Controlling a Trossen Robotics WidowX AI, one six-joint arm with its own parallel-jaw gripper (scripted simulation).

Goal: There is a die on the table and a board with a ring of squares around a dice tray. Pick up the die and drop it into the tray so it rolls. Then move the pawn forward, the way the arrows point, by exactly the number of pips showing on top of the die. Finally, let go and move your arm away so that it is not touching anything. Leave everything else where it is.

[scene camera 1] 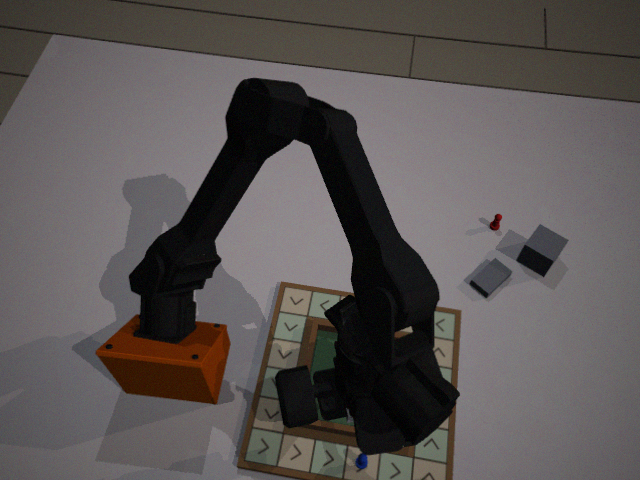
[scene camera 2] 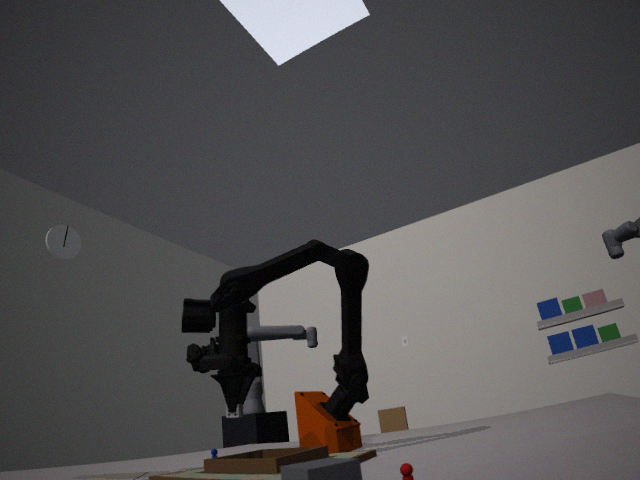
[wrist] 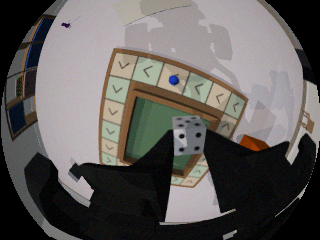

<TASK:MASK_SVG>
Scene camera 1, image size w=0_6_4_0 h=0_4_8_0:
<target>my gripper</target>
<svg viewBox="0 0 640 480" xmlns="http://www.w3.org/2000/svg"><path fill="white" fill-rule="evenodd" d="M276 374L275 382L283 425L293 428L317 421L318 412L315 398L317 398L321 416L326 421L347 417L346 408L349 409L349 415L353 417L357 446L362 454L375 455L400 451L403 447L413 446L400 428L393 423L370 395L375 386L375 381L371 383L352 381L340 370L336 356L333 357L334 368L319 370L313 374L314 385L311 383L307 365L279 370ZM424 352L422 355L424 359L443 377L433 349Z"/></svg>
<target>flat grey block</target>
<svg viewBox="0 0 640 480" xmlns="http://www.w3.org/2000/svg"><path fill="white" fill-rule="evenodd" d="M496 258L470 282L470 285L486 298L512 273L508 267Z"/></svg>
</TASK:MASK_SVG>
